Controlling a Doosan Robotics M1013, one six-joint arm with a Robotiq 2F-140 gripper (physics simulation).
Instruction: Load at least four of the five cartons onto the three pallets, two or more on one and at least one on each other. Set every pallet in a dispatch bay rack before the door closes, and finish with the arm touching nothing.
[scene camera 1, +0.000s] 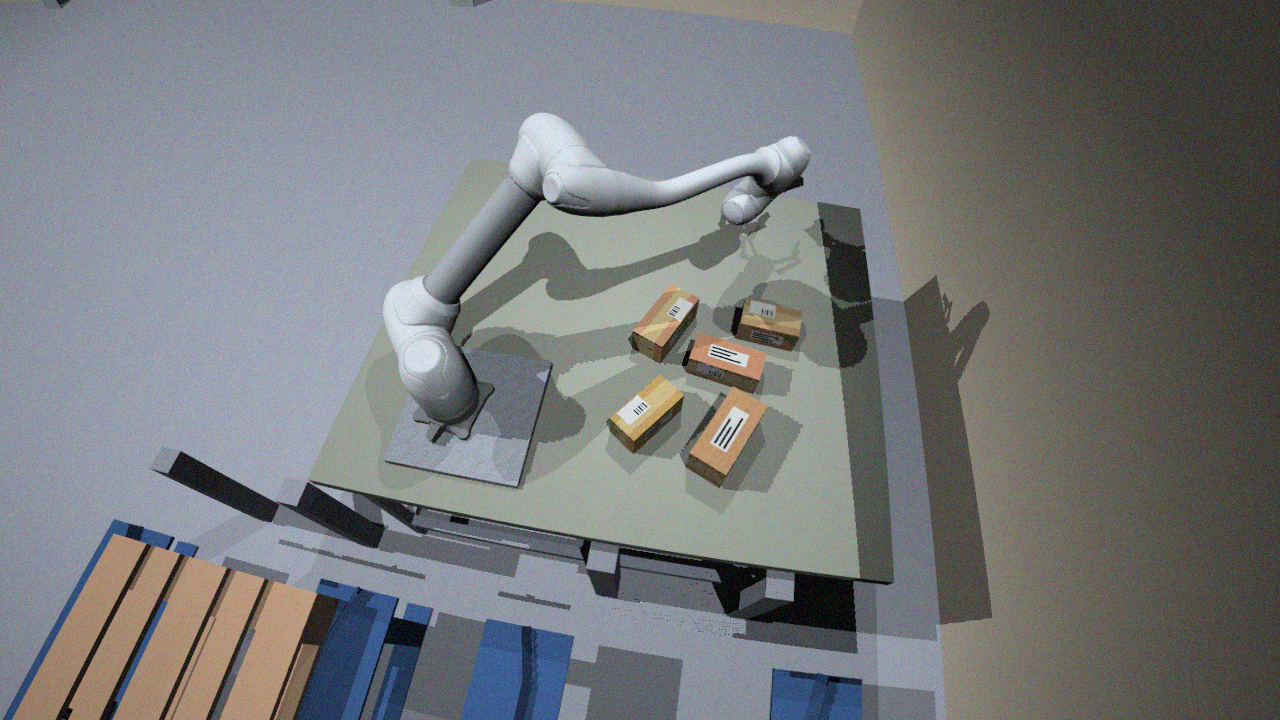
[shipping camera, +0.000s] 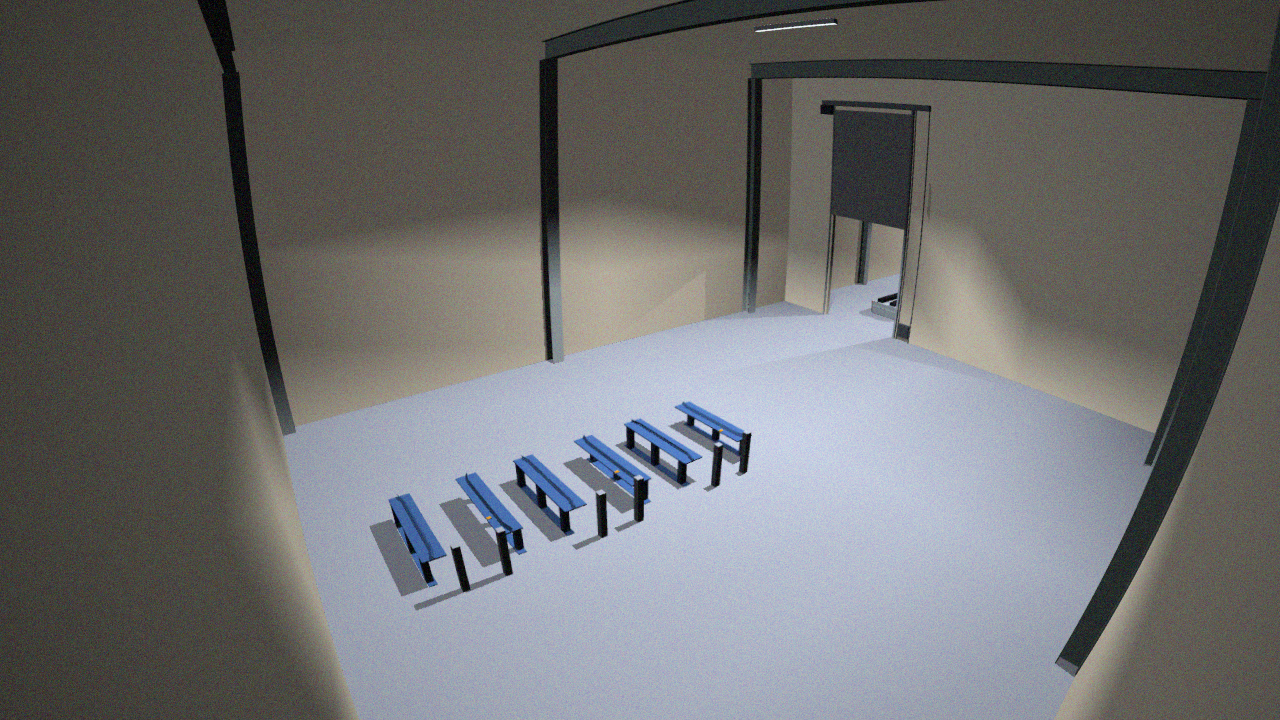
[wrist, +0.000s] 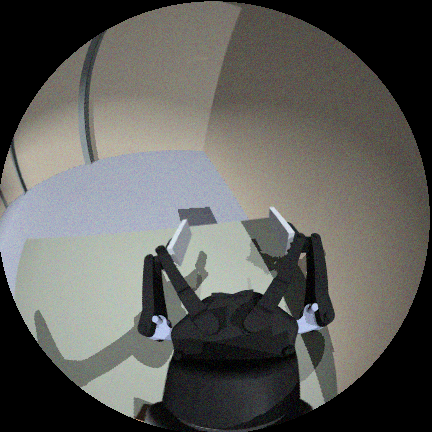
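Seen in the pictures: gripper, fingertip midpoint: (wrist: 228, 221); arm's base, origin of the base link: (scene camera 1: 454, 403).
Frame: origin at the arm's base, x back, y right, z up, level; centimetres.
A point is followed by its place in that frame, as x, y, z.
Observation:
Five cartons (scene camera 1: 665, 322) {-49.2, -43.4, 6.8} (scene camera 1: 769, 324) {-79.0, -54.6, 5.9} (scene camera 1: 725, 360) {-69.4, -37.4, 5.8} (scene camera 1: 646, 411) {-53.4, -13.7, 6.8} (scene camera 1: 726, 436) {-75.6, -13.4, 7.9} lie apart on the table, right of the arm's base, in scene camera 1. A wooden pallet (scene camera 1: 273, 640) {28.1, 78.6, -28.3} lies on blue supports at the bottom left; whether others are beneath it I cannot tell. In the shipping camera, blue bay racks (shipping camera: 547, 481) {-1103.3, -81.6, -42.6} stand in a row, with no pallets on them, and the dark door (shipping camera: 872, 165) {-243.2, 246.1, 304.4} is partly lowered. My gripper (wrist: 228, 221) {-69.4, -106.3, 20.7} is open and empty, raised above the table's far part, away from the cartons. The arm mostly hides it in scene camera 1.
The arm's square base plate (scene camera 1: 510, 447) {-21.2, 6.2, -0.5} sits on the green table (scene camera 1: 572, 519) {-44.4, 18.0, -2.5}. More blue supports (scene camera 1: 528, 667) {-42.4, 56.6, -41.1} and dark posts (scene camera 1: 219, 488) {87.7, 48.4, -41.4} are near the table's front. Black posts (shipping camera: 601, 514) {-1070.5, -166.1, -43.8} stand before the bay racks. A wall (scene camera 1: 1074, 358) {-170.4, -68.8, 16.2} rises right of the table.

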